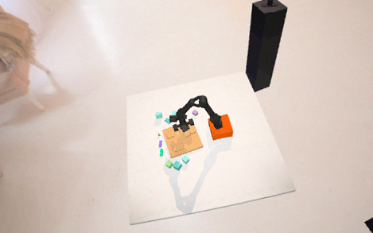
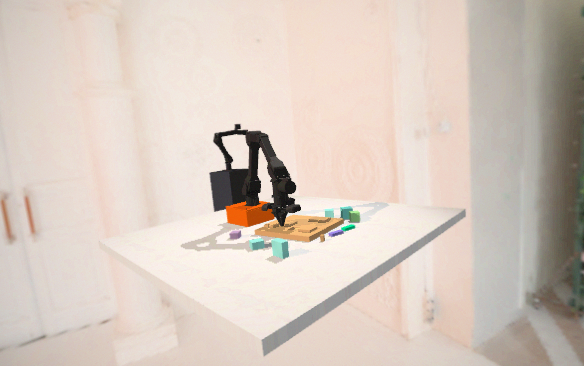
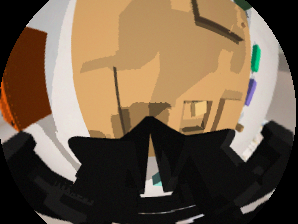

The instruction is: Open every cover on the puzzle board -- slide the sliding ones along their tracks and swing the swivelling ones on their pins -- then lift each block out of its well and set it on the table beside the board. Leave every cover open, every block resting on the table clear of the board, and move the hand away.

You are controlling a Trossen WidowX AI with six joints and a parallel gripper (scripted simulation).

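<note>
Now: gripper tip 5 cm short of the tan puzzle board, 7 cm to the right of it and 1 cm above it. The rest, counted from my gripper tip: purple bar (25 cm ahead, 3 cm to the left, 2 cm below); then green bar (27 cm ahead, 12 cm to the left, 2 cm below); then purple block (16 cm behind, 14 cm to the right, 1 cm below).
</note>
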